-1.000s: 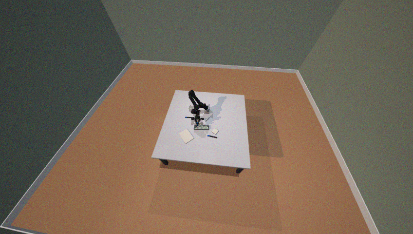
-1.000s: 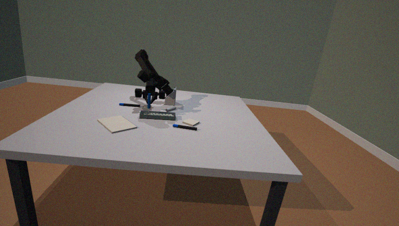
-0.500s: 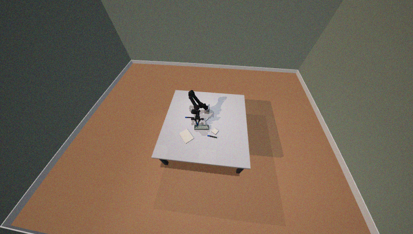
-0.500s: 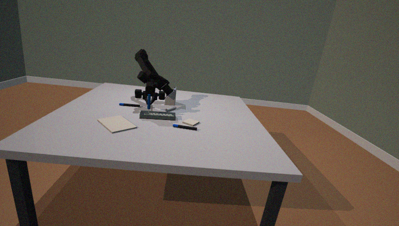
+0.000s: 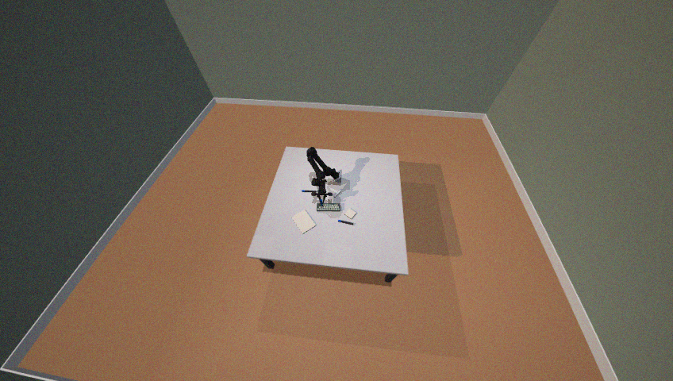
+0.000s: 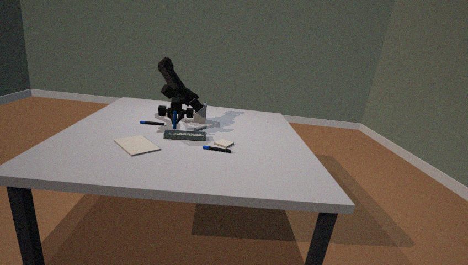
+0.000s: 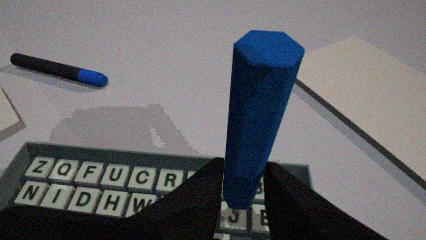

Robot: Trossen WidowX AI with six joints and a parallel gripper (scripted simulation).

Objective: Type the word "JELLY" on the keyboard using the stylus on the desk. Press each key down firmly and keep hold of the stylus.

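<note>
My gripper tip is 20 mm above the stylus. Round my gripper tip: beige notepad: 160 mm ahead, 150 mm to the right, 70 mm below; then white cylinder: 170 mm behind, 130 mm to the left, 70 mm below.
</note>
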